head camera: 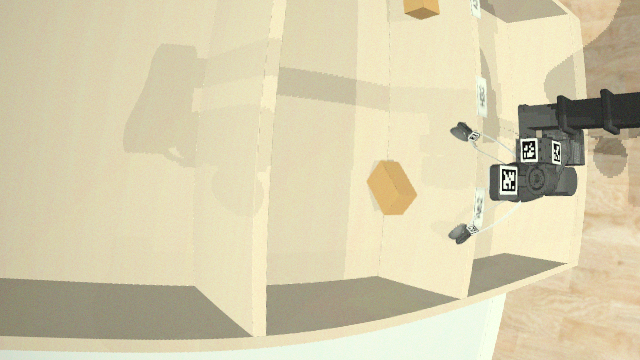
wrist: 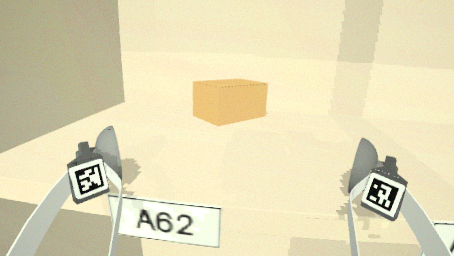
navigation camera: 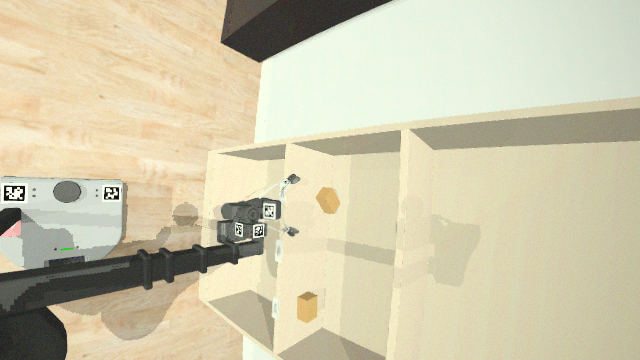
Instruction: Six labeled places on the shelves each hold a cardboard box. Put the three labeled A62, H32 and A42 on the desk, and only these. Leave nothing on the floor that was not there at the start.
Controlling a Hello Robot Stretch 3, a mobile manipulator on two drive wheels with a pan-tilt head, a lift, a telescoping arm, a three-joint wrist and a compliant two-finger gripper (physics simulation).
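Frame: origin at the robot's base, x ahead, y left, z up, level; millimetres.
Seen in the pictures: gripper, between the fingertips: (head camera: 454, 183) (navigation camera: 297, 204); robot's base, origin of its link: (navigation camera: 67, 190).
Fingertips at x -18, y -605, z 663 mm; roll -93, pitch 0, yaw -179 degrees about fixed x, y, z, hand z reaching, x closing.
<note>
Pixels of each thing's top centre, then the offset from my fingertips to it. "spot": a spot on its surface instead.
- cardboard box, centre of its top: (head camera: 382, 187) (navigation camera: 333, 200) dy -172, dx +10, dz +32 mm
- label A62, a spot on its surface: (head camera: 479, 202) spot: dy +41, dx +34, dz -34 mm
- blurred label, a spot on its surface: (head camera: 481, 96) (navigation camera: 279, 251) spot: dy +52, dx -162, dz -32 mm
- shelf unit's side panel, a spot on its surface: (head camera: 259, 344) spot: dy +29, dx +230, dz +388 mm
- upright-looking shelf board, a spot on its surface: (head camera: 267, 200) (navigation camera: 399, 204) spot: dy +39, dx +33, dz +380 mm
A cardboard box (head camera: 391, 187) (navigation camera: 328, 200) (wrist: 230, 102) sits on the shelf behind the label A62 (head camera: 479, 202) (wrist: 165, 221), turned at an angle. My gripper (head camera: 459, 182) (navigation camera: 292, 205) (wrist: 235, 153) is open and empty at the shelf's front edge. Its fingertips are short of the box, with the box between their lines in the wrist view. A blurred label (head camera: 481, 96) (navigation camera: 278, 251), apparently H32, is beside it; no box shows behind that label. Another box (head camera: 421, 7) (navigation camera: 307, 307) sits farther along, behind a label I cannot read. A42 and the desk cannot be made out.
The shelf unit's side panel (head camera: 259, 344) runs close beside the A62 place. An upright-looking shelf board (head camera: 267, 200) (navigation camera: 399, 210) lies beyond the box. My base (navigation camera: 95, 215) stands on the wood floor. A dark piece of furniture (navigation camera: 280, 30) shows at the navigation view's top.
</note>
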